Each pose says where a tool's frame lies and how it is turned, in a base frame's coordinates. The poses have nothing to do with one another.
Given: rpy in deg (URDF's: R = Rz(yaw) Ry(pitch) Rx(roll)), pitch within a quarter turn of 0, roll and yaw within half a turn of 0; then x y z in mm.
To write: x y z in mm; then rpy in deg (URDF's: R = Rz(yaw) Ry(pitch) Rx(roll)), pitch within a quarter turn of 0, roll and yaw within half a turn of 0. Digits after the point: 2 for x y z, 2 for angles.
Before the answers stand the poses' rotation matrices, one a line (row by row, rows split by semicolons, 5 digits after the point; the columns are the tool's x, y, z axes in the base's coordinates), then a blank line. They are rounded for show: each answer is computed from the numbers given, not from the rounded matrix.
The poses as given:
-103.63 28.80 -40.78 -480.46 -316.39 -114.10
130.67 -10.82 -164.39 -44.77 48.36 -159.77
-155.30 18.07 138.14 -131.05 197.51 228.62
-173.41 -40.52 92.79 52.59 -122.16 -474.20
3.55 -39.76 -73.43 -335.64 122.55 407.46
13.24 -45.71 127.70 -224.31 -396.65 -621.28
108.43 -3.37 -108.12 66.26 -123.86 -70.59
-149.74 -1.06 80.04 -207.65 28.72 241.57
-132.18 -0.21 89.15 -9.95 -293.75 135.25
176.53 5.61 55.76 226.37 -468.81 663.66
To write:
0.66356 -0.50844 0.54880; -0.57237 0.12736 0.81005; -0.48175 -0.85163 -0.20650
-0.94599 -0.03823 -0.32192; -0.26430 0.66598 0.69758; 0.18772 0.74499 -0.64012
-0.70804 0.70279 -0.06897; 0.63440 0.59014 -0.49927; -0.31018 -0.39726 -0.86370
-0.03700 0.98859 -0.14604; 0.75928 0.12283 0.63907; 0.64971 -0.08724 -0.75516
0.21923 0.94534 -0.24140; -0.73681 0.32260 0.59418; 0.63957 0.04760 0.76726
-0.42702 -0.66994 0.60732; 0.55250 -0.72499 -0.41126; 0.71581 0.15993 0.67973
-0.31047 -0.28312 -0.90744; -0.94876 0.15133 0.27739; 0.05878 0.94707 -0.31560
0.17293 0.85234 -0.49357; 0.98476 -0.14021 0.10290; 0.01850 -0.50384 -0.86360
0.01483 0.67143 -0.74092; 0.99988 -0.00725 0.01345; 0.00367 -0.74103 -0.67146
0.55997 0.82850 -0.00487; 0.82273 -0.55674 -0.11472; -0.09776 0.06024 -0.99339

-480.46 -316.39 -114.10 -103.63 28.80 -40.78
-44.77 48.36 -159.77 130.67 -10.82 -164.39
-131.05 197.51 228.62 -155.30 18.07 138.14
52.59 -122.16 -474.20 -173.41 -40.52 92.79
-335.64 122.55 407.46 3.55 -39.76 -73.43
-224.31 -396.65 -621.28 13.24 -45.71 127.70
66.26 -123.86 -70.59 108.43 -3.37 -108.12
-207.65 28.72 241.57 -149.74 -1.06 80.04
-9.95 -293.75 135.25 -132.18 -0.21 89.15
226.37 -468.81 663.66 176.53 5.61 55.76

